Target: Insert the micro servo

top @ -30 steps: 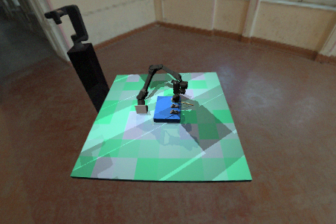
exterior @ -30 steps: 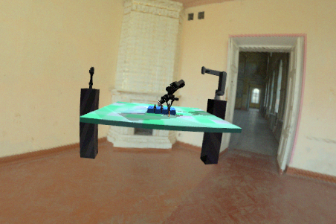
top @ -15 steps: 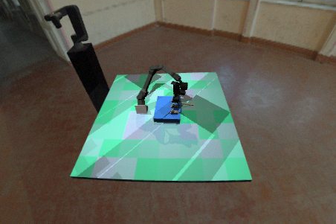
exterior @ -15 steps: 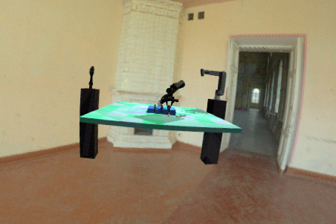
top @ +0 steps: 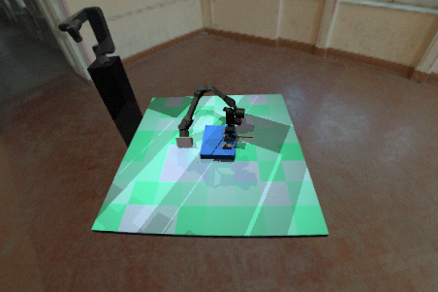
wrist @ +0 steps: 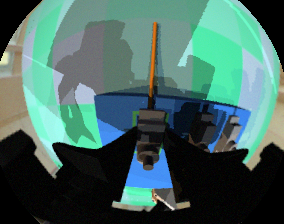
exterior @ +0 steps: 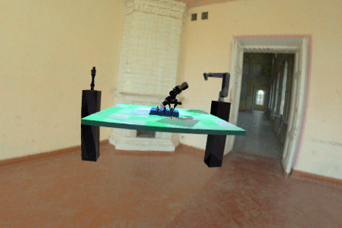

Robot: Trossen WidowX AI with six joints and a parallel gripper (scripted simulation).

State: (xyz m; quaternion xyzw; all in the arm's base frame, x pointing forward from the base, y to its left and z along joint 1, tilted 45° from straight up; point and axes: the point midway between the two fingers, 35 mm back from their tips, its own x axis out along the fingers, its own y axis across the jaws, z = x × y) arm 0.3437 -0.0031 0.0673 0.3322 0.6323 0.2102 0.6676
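Right now my gripper tip is 130 mm past the blue deck, 60 mm to the left of it and 30 mm above it.
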